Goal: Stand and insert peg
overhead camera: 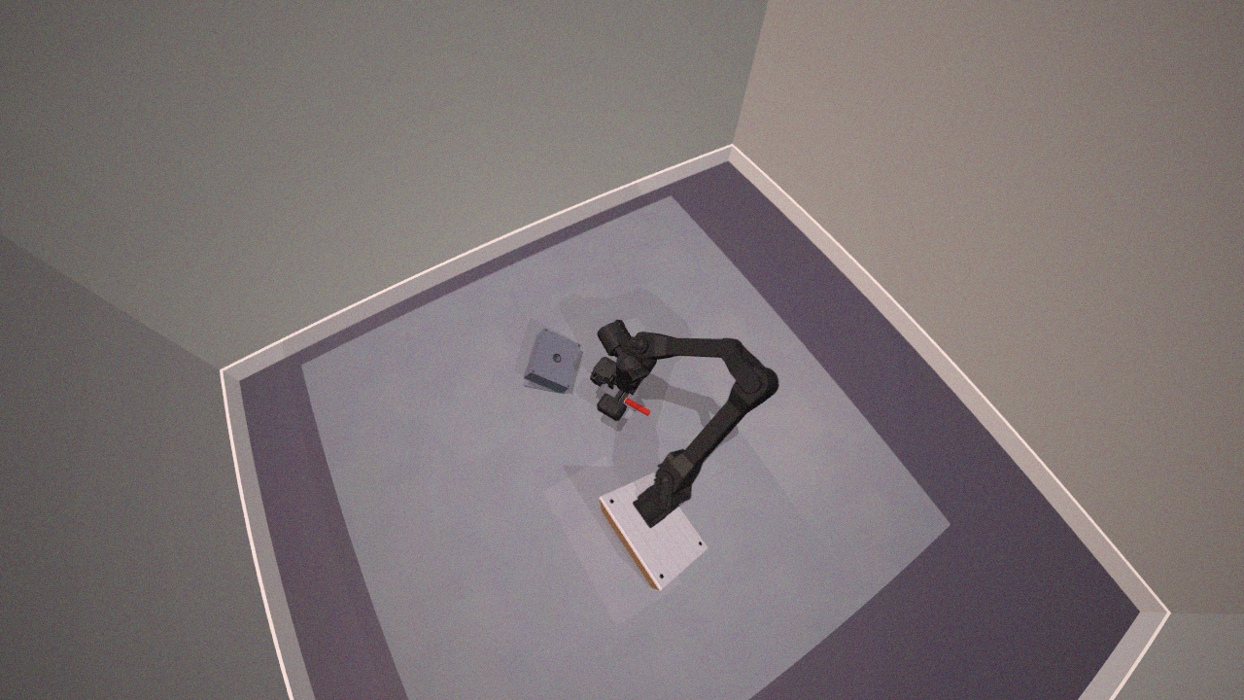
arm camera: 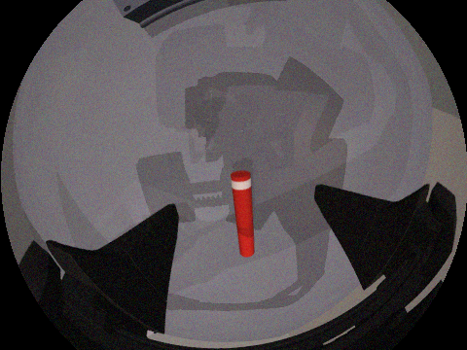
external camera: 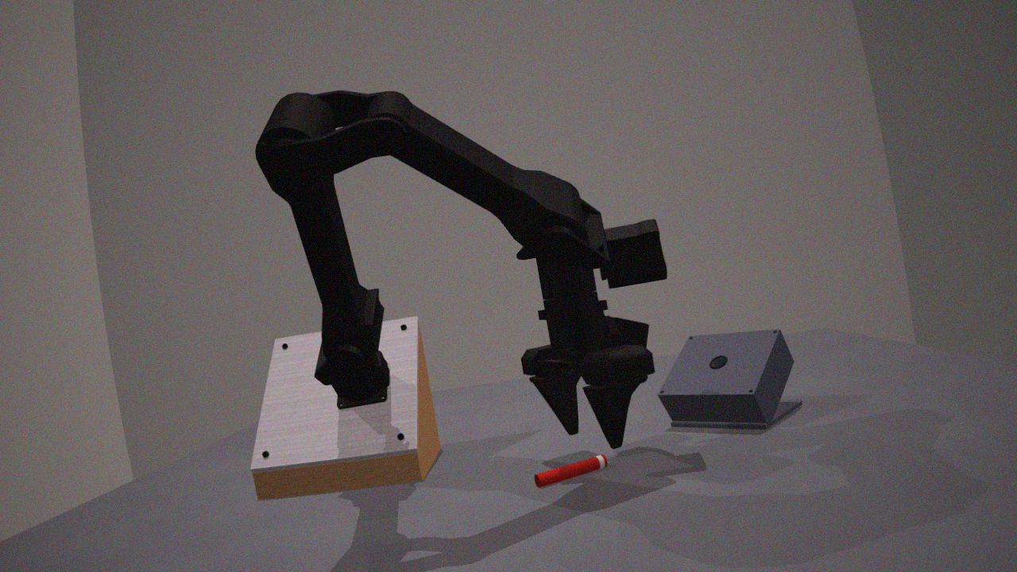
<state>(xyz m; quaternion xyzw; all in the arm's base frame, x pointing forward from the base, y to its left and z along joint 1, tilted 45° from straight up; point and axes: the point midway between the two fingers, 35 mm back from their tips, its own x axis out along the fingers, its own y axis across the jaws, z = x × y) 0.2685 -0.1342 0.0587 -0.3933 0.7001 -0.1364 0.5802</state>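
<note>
The red peg lies 30 mm below my gripper tip and 10 mm behind it. Also, from my gripper tip: grey sloped panel 180 mm ahead, 110 mm to the left, 20 mm above.
</note>
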